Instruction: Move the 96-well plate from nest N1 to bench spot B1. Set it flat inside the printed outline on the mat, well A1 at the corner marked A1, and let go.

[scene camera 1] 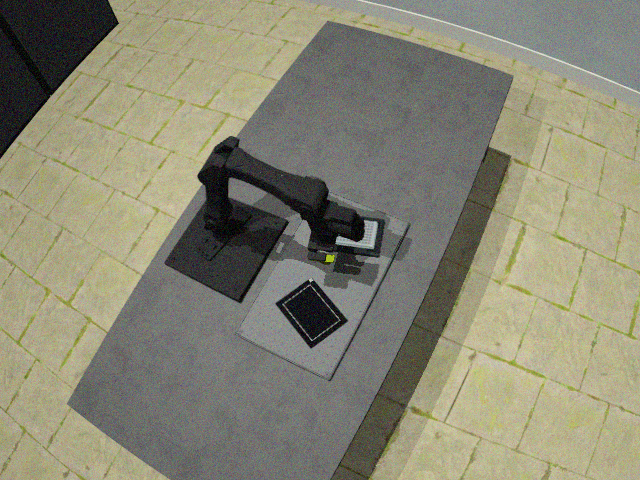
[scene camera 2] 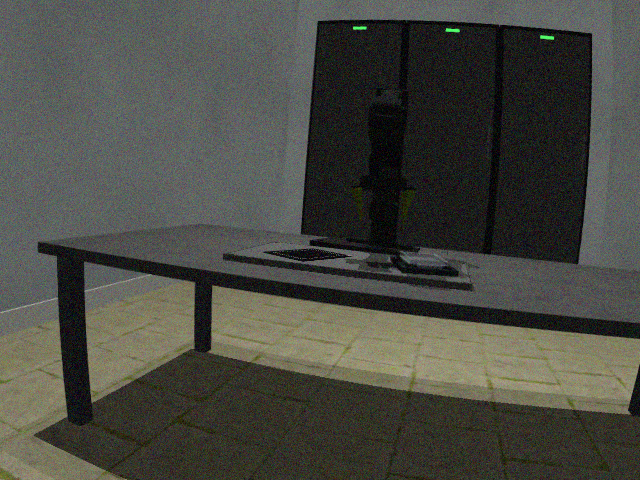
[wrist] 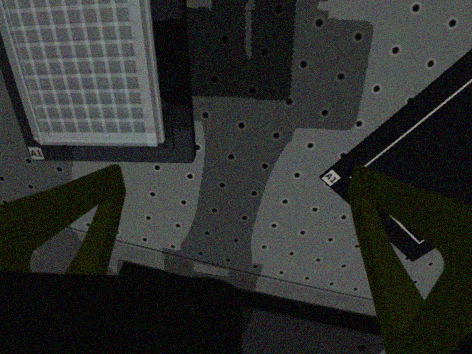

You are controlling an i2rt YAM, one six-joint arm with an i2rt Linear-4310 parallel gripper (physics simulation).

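Places are measured from the arm's base along level axes (x ahead, y left, z up), in centimetres.
Pixels of known places: gripper, fingertip midpoint: [scene camera 1: 330, 247] [scene camera 2: 381, 222] [wrist: 236, 177]; arm's base, origin of the base link: [scene camera 1: 223, 232] [scene camera 2: 379, 245].
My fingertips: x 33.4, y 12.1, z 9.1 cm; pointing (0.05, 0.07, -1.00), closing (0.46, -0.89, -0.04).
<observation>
For each thing: its middle in the pictures, then the offset to it from my fingertips. "spot": a spot on its surface instead. Level surfaces: height alone.
- pale 96-well plate, body centre: [wrist: 77, 41] [scene camera 2: 422, 259] [scene camera 1: 353, 232] dx -0.4, dy +10.3, dz -7.2 cm
- dark nest N1, body centre: [wrist: 85, 38] [scene camera 2: 422, 264] [scene camera 1: 354, 234] dx -0.4, dy +10.3, dz -8.2 cm
- nest's A1 label, surface spot: [wrist: 35, 152] spot: dx -9.5, dy +11.7, dz -7.9 cm
- black mat, its level: dz -8.9 cm
- pale perforated board, body centre: [wrist: 315, 126] [scene camera 2: 355, 261] [scene camera 1: 324, 278] dx +0.9, dy -5.2, dz -9.7 cm
- grey table, its level: dz -10.4 cm
The pale 96-well plate [scene camera 1: 369, 235] [scene camera 2: 421, 258] [wrist: 85, 70] sits in the dark nest N1 [wrist: 115, 152], partly covered by the arm in scene camera 1. The nest's A1 label [wrist: 35, 152] shows at its lower left corner in the wrist view. The black mat [scene camera 1: 311, 312] [scene camera 2: 307, 254] [wrist: 440, 145] with the white printed outline lies apart from the nest, turned at an angle. Its A1 label [scene camera 1: 310, 280] [wrist: 330, 177] is at the corner towards the nest. My gripper [scene camera 2: 382, 215] [wrist: 236, 177] is open and empty, above the board between nest and mat, touching neither.
The nest and mat rest on a pale perforated board [scene camera 1: 268, 310] [scene camera 2: 242, 255] [wrist: 295, 210] on the grey table [scene camera 1: 403, 113] [scene camera 2: 155, 248]. The arm's black base plate [scene camera 1: 237, 279] lies beside the board. Dark cabinets [scene camera 2: 449, 129] stand behind the table.
</observation>
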